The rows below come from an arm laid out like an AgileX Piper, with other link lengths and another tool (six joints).
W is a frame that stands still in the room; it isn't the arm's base.
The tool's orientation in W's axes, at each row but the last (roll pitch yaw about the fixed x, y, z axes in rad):
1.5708 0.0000 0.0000
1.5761 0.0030 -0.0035
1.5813 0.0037 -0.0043
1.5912 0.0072 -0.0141
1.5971 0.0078 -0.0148
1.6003 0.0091 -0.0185
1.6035 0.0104 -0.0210
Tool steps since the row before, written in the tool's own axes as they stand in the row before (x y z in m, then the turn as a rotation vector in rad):
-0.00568 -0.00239 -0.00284 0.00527 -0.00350 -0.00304
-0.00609 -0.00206 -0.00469 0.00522 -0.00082 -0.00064
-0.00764 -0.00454 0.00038 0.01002 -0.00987 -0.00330
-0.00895 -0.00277 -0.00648 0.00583 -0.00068 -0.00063
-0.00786 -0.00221 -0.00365 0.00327 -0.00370 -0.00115
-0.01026 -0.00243 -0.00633 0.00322 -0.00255 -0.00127
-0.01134 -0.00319 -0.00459 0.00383 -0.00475 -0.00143
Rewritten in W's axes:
-0.00568 0.00284 -0.00239 0.00527 0.00304 -0.00350
-0.00608 0.00472 -0.00202 0.00522 0.00063 -0.00083
-0.00766 -0.00030 -0.00452 0.01000 0.00336 -0.00987
-0.00888 0.00666 -0.00257 0.00583 0.00056 -0.00071
-0.00782 0.00382 -0.00205 0.00326 0.00120 -0.00369
-0.01016 0.00659 -0.00215 0.00322 0.00129 -0.00254
-0.01127 0.00493 -0.00292 0.00381 0.00150 -0.00474

